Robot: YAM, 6 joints.
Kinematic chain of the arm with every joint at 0, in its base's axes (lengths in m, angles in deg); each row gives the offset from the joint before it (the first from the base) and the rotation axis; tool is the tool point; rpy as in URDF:
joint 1: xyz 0 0 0.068 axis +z
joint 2: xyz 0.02 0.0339 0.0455 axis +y
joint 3: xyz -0.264 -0.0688 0 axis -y
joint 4: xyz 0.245 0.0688 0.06 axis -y
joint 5: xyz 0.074 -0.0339 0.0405 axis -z
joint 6: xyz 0.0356 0 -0.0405 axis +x
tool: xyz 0 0 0 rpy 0 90 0
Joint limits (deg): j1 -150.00..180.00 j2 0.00..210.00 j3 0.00..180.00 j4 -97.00..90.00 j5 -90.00..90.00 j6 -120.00..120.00
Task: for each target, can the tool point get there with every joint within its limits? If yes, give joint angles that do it. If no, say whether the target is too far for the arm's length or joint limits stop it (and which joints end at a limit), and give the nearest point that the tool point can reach.
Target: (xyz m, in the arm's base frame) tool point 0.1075 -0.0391 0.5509
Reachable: yes | joints -35.97 53.06 74.94 39.33 -62.11 -95.87
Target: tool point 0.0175 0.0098 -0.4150
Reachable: no: joint limits stop it (at a limit: joint 2) | nearest point 0.0593 0.0332 -0.3320 | short by 0.096 m
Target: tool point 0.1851 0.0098 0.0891
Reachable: yes | joints 4.55 88.06 29.09 -32.83 7.99 55.53
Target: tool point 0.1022 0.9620 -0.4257
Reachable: no: too far | nearest point 0.0596 0.5608 -0.1961 | short by 0.464 m
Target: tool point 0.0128 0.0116 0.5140
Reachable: yes | joints 17.51 30.78 56.42 49.68 -11.66 -56.56
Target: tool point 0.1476 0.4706 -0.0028
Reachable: yes | joints 75.61 149.93 86.66 28.03 46.94 52.79
